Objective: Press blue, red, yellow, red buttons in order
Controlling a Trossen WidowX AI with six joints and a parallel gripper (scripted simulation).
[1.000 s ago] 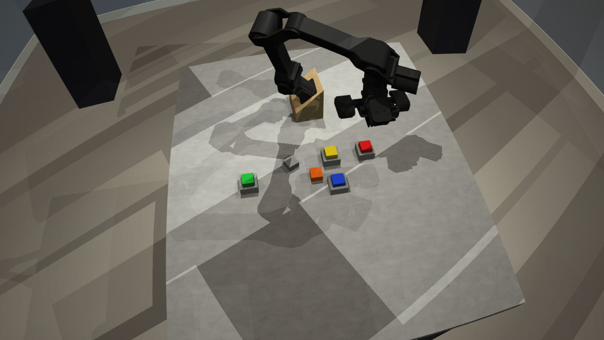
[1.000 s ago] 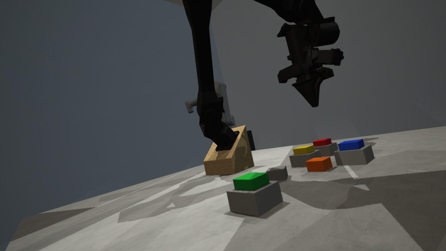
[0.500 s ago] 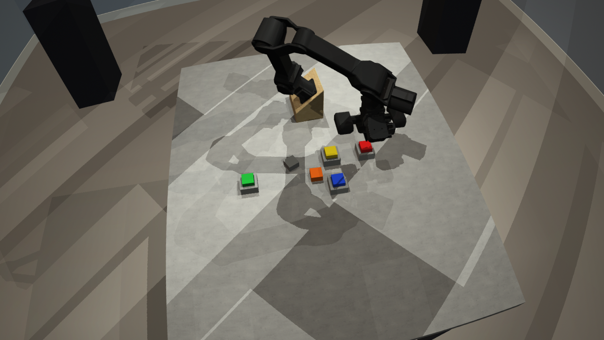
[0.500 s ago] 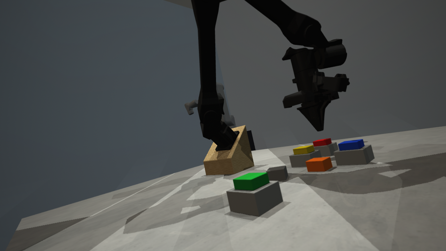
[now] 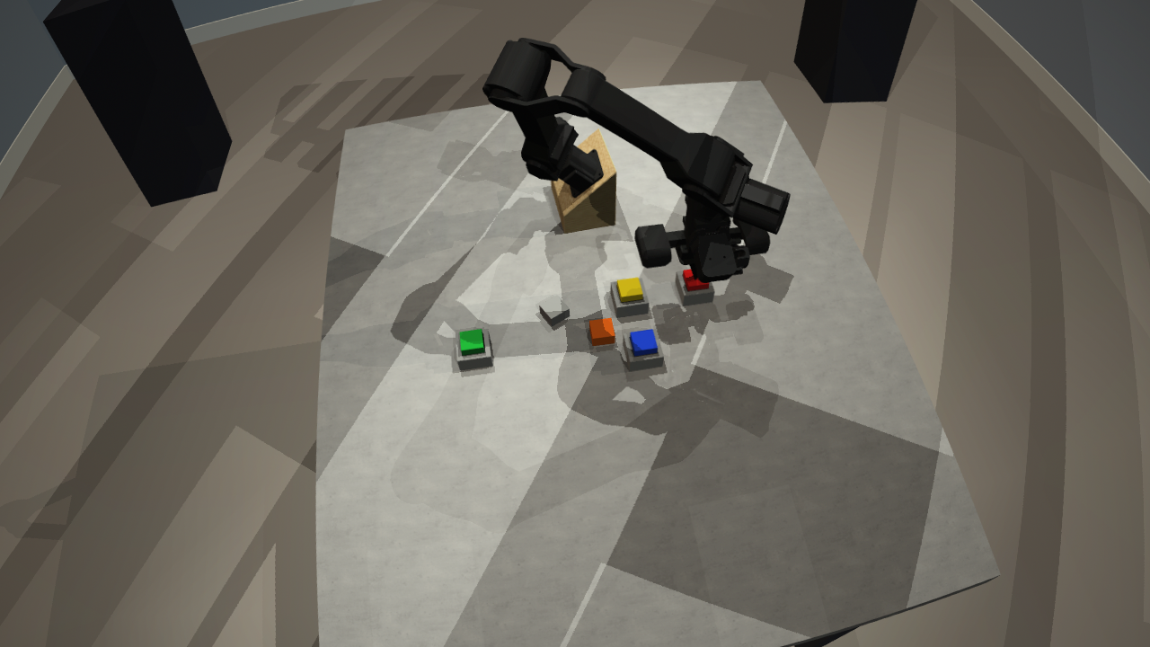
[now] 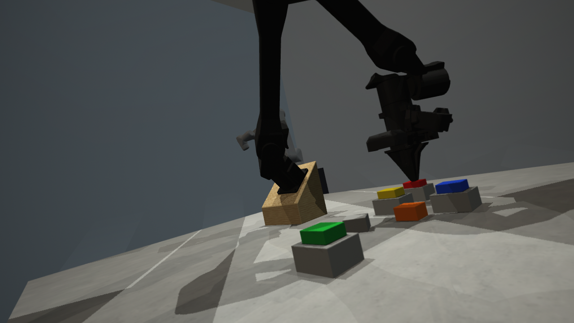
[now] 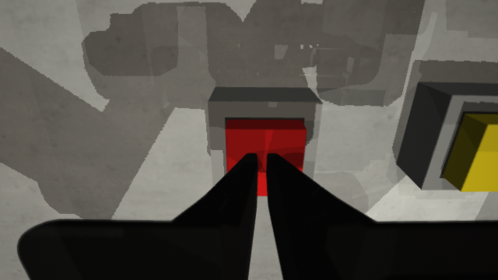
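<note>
Right now my gripper tip is 10 mm above the red button. The rest, counted from my gripper tip: orange block: 150 mm to the right, 50 mm ahead, 30 mm below; yellow button: 100 mm to the right; blue button: 100 mm to the right, 100 mm ahead.
</note>
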